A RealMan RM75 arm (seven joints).
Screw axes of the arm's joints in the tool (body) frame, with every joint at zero. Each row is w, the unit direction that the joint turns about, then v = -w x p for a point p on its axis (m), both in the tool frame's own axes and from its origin. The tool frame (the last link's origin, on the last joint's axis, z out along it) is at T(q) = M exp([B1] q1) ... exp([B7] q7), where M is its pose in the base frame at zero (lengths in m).
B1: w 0 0 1 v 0 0 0
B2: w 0 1 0 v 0.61 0 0
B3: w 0 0 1 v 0 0 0
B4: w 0 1 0 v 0.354 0 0
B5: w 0 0 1 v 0 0 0
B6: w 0 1 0 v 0.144 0 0
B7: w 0 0 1 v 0 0 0
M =
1 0 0 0
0 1 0 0
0 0 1 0.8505
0 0 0 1
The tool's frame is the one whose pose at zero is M.
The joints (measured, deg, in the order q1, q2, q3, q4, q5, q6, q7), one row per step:
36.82, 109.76, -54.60, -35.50, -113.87, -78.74, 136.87
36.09, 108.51, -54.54, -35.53, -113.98, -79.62, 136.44
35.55, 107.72, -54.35, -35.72, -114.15, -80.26, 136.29
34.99, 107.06, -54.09, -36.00, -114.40, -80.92, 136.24
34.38, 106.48, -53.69, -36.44, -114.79, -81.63, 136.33
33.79, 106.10, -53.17, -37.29, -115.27, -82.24, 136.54
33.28, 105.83, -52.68, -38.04, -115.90, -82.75, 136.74
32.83, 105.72, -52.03, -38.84, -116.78, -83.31, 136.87
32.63, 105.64, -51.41, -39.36, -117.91, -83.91, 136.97
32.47, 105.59, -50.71, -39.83, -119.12, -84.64, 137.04
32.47, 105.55, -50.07, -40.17, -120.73, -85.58, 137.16
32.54, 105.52, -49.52, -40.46, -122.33, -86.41, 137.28
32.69, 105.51, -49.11, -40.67, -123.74, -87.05, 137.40
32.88, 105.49, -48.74, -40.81, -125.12, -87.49, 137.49
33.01, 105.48, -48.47, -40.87, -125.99, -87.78, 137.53
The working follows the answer.
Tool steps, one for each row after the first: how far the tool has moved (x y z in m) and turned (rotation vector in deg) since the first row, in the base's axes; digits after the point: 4 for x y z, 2 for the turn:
0.0076, -0.0025, 0.0092, 0.05, -0.87, -0.09
0.0126, -0.0044, 0.0158, 0.14, -1.41, -0.25
0.0172, -0.0065, 0.0217, 0.19, -1.87, -0.48
0.0217, -0.0090, 0.0276, 0.26, -2.31, -0.81
0.0249, -0.0106, 0.0334, 0.55, -2.76, -1.00
0.0279, -0.0124, 0.0381, 0.73, -3.29, -1.23
0.0305, -0.0143, 0.0418, 0.83, -3.85, -1.38
0.0327, -0.0159, 0.0444, 0.60, -4.52, -1.49
0.0347, -0.0178, 0.0467, 0.24, -5.13, -1.60
0.0367, -0.0202, 0.0481, -0.60, -5.97, -1.72
0.0384, -0.0221, 0.0492, -1.44, -6.86, -1.84
0.0396, -0.0234, 0.0499, -2.19, -7.67, -1.92
0.0408, -0.0242, 0.0506, -2.81, -8.56, -2.02
0.0416, -0.0247, 0.0510, -3.19, -9.08, -2.10

Tool pose at each row, in the base's axes (x y z in m, rotation vector in deg; rounded; the steps above come from the unrounded poses):
0.2602, 0.3816, 0.0281, -134.73, 99.74, 27.00
0.2678, 0.3791, 0.0373, -134.46, 99.44, 25.93
0.2728, 0.3773, 0.0439, -134.14, 99.31, 25.30
0.2774, 0.3751, 0.0498, -133.80, 99.33, 24.73
0.2819, 0.3727, 0.0558, -133.35, 99.45, 24.19
0.2850, 0.3710, 0.0616, -132.88, 99.27, 23.83
0.2880, 0.3693, 0.0662, -132.45, 99.17, 23.28
0.2907, 0.3674, 0.0699, -132.13, 99.01, 22.63
0.2929, 0.3657, 0.0725, -132.04, 98.98, 21.62
0.2949, 0.3638, 0.0748, -132.04, 99.04, 20.57
0.2969, 0.3615, 0.0762, -132.30, 99.31, 18.88
0.2986, 0.3595, 0.0774, -132.54, 99.54, 17.12
0.2998, 0.3582, 0.0781, -132.75, 99.70, 15.51
0.3010, 0.3575, 0.0787, -132.83, 99.76, 13.93
0.3018, 0.3570, 0.0792, -132.87, 99.82, 12.98

